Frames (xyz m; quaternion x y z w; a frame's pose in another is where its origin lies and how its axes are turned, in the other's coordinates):
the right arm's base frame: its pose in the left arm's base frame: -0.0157 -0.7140 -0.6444 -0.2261 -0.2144 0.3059 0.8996
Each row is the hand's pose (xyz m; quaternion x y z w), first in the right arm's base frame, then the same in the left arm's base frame.
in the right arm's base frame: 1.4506 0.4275 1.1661 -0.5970 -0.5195 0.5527 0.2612
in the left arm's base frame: 0.2250 0.8503 0.4242 0.5557 0.5810 -0.5666 0.1805
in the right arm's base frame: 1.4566 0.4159 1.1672 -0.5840 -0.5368 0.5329 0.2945
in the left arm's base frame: 0.2340 0.8462 0.4328 0.5420 0.6042 -0.5657 0.1452
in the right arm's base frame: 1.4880 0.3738 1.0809 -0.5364 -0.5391 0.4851 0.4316
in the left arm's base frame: 0.3210 0.8128 0.3937 -0.5193 -0.6319 0.5753 0.0030
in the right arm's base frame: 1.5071 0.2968 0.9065 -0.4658 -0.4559 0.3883 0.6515
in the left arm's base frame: 0.4611 0.7224 0.2993 -0.5101 -0.6045 0.5518 0.2642
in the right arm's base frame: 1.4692 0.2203 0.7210 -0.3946 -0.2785 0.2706 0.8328
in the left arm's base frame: 0.5657 0.5924 0.1816 -0.5161 -0.4886 0.4766 0.5175
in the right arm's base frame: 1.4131 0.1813 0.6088 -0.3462 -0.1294 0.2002 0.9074
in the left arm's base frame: 0.6017 0.4974 0.0983 -0.5199 -0.3716 0.4127 0.6490
